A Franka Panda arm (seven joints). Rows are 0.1 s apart.
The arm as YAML. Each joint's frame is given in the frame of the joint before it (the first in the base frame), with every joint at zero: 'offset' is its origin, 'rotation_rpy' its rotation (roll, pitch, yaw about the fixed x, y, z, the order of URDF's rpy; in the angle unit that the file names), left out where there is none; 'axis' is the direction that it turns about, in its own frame. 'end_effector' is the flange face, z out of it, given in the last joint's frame.
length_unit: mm
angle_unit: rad
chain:
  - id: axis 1
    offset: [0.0, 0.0, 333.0]
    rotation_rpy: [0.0, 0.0, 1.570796]
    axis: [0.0, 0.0, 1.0]
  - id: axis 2
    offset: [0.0, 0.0, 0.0]
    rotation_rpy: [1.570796, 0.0, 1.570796]
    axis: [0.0, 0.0, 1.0]
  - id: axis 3
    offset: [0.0, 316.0, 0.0]
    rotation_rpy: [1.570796, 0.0, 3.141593]
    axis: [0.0, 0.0, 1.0]
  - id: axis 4
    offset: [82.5, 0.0, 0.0]
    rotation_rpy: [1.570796, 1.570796, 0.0]
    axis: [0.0, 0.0, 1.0]
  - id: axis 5
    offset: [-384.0, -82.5, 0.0]
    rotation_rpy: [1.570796, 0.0, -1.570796]
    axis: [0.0, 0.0, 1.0]
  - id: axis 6
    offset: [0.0, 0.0, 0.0]
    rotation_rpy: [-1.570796, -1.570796, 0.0]
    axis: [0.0, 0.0, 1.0]
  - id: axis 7
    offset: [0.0, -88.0, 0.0]
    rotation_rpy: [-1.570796, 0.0, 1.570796]
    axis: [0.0, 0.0, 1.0]
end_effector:
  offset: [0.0, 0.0, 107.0]
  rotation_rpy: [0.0, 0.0, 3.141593]
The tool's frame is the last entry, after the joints.
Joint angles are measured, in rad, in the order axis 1, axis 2, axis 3, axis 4, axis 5, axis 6, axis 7. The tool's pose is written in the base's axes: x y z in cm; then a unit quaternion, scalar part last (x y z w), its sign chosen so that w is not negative. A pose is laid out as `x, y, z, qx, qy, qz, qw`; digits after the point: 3 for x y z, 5 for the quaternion.
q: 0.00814, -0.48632, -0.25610, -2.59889, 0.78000, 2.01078, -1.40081
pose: 38.114, -5.279, 42.205, -0.84823, -0.35451, -0.23710, 0.31402
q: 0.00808, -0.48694, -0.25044, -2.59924, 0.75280, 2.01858, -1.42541
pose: 38.106, -5.239, 42.148, -0.84556, -0.37450, -0.23392, 0.30010
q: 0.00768, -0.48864, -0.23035, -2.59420, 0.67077, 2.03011, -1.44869
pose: 38.156, -4.951, 42.238, -0.84229, -0.41645, -0.21469, 0.26649
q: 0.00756, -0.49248, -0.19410, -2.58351, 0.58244, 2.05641, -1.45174
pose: 38.509, -4.255, 42.810, -0.83898, -0.45682, -0.19441, 0.22279
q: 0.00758, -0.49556, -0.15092, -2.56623, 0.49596, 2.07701, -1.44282
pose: 39.001, -3.221, 43.712, -0.83274, -0.49435, -0.17358, 0.17897
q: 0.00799, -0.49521, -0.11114, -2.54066, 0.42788, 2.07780, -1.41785
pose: 39.523, -2.052, 44.803, -0.82739, -0.51961, -0.15433, 0.14701
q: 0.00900, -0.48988, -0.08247, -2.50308, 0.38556, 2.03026, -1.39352
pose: 39.848, -0.892, 45.928, -0.82130, -0.53741, -0.13195, 0.13874
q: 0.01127, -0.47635, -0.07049, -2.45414, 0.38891, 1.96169, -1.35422
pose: 40.256, -0.036, 47.181, -0.82330, -0.53339, -0.11796, 0.15412
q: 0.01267, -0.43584, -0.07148, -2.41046, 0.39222, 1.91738, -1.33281
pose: 41.153, 0.139, 47.270, -0.82637, -0.52708, -0.10235, 0.16979
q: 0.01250, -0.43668, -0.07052, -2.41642, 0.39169, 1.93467, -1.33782
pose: 41.213, 0.092, 47.149, -0.82627, -0.52799, -0.10652, 0.16481
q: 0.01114, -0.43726, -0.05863, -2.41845, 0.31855, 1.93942, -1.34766
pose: 41.126, 0.069, 46.943, -0.81908, -0.55080, -0.08510, 0.13598
